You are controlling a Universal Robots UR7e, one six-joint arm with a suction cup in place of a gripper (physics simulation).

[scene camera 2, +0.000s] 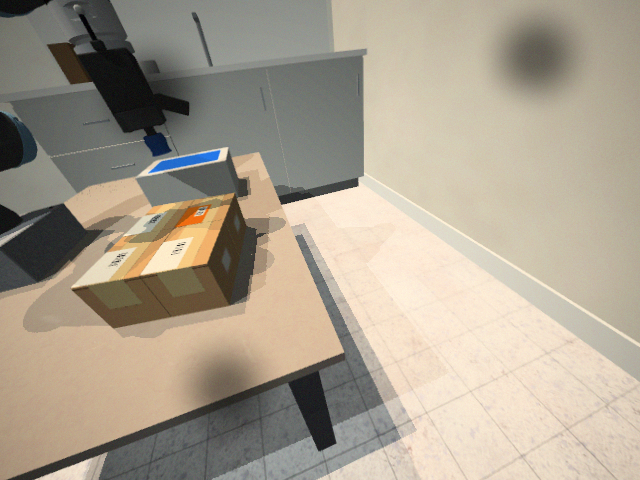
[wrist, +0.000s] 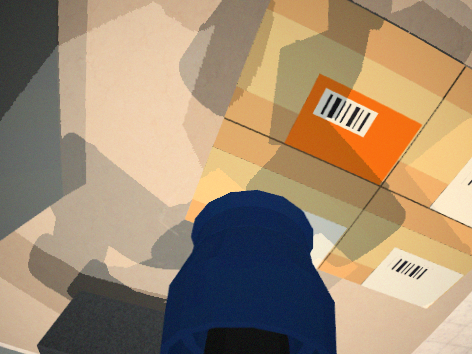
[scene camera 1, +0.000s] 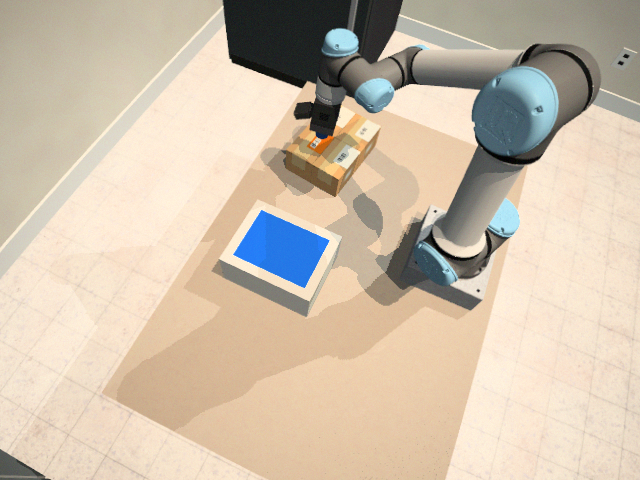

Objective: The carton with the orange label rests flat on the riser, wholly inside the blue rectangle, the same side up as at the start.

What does the riser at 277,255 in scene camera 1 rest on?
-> The table.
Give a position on the suction cup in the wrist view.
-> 250,267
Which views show the riser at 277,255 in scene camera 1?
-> Scene camera 2, the wrist view and scene camera 1: all of them.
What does the suction cup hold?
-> Nothing.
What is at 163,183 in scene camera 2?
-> A riser.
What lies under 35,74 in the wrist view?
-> A riser.
